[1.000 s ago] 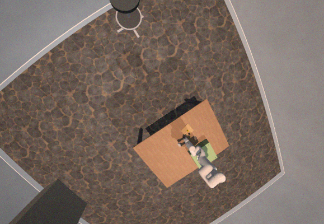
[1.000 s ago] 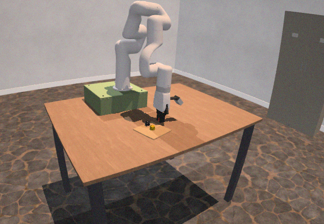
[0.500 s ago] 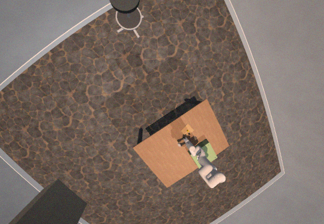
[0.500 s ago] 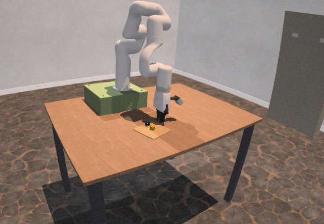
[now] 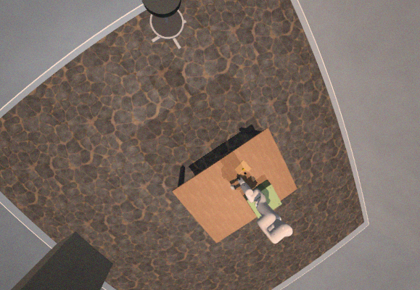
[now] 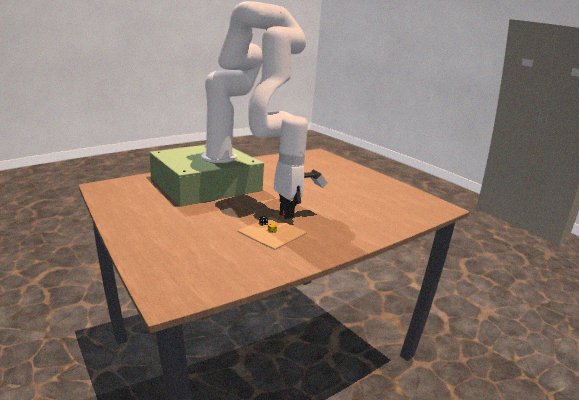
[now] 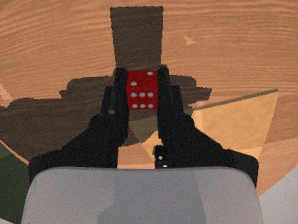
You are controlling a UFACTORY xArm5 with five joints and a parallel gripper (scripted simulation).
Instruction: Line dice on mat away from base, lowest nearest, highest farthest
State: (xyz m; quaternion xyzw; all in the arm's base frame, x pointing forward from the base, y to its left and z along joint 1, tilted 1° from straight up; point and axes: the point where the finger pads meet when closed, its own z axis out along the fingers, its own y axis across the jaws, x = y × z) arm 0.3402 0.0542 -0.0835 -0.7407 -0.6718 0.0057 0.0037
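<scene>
Right now my hand is 100 mm to the left of the yellow die, 60 mm short of it and 10 mm above it. From my hand the other things lie so: black die (90 mm to the right, 10 mm below, 10 mm ahead); red die (10 mm below); tan mat (100 mm to the right, 60 mm ahead, 20 mm below).
</scene>
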